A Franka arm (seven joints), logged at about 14 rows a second.
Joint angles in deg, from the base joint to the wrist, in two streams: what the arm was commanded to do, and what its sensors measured. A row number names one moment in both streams.
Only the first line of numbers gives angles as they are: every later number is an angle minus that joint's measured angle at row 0.
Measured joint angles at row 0:
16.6, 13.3, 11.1, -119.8, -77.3, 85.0, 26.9
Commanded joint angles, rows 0 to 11:
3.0, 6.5, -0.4, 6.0, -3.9, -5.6, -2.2
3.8, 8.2, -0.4, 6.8, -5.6, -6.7, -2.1
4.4, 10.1, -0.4, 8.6, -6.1, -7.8, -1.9
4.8, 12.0, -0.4, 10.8, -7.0, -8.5, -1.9
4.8, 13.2, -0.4, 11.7, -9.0, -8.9, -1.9
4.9, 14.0, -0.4, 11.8, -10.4, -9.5, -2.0
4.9, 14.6, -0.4, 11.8, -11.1, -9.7, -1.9
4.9, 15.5, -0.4, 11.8, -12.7, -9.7, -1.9
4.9, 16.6, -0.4, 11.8, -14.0, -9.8, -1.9
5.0, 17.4, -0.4, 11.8, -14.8, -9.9, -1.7
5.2, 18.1, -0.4, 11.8, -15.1, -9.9, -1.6
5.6, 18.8, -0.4, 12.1, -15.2, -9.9, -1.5
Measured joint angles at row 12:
4.6, 16.7, -0.1, 10.2, -13.8, -8.2, -1.1
